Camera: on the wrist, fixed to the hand. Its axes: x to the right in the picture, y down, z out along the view.
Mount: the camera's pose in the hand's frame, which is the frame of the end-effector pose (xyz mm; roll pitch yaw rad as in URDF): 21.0 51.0 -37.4 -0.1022 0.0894 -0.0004
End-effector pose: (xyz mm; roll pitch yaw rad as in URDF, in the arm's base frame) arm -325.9 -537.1 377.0 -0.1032 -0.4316 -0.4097
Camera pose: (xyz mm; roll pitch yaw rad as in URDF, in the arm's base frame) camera -273.4 -508.8 347.2 -0.2015 -0.3427 -0.4199
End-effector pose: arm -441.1 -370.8 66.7 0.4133 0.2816 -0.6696
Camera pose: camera -390.0 -332.5 47.6 0.3232 0.3634 -0.6316
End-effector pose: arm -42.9 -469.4 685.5 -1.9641 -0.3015 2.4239
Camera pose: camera -29.8 -409.1 660.4 -2.0390 -0.3350 2.3366
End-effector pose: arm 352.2 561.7 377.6 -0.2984 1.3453 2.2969
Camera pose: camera 353.7 503.2 345.8 -0.5860 1.4282 2.1085
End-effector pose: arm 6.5 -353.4 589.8 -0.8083 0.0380 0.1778
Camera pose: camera 23.4 -342.1 526.3 -0.9150 0.0993 0.1126
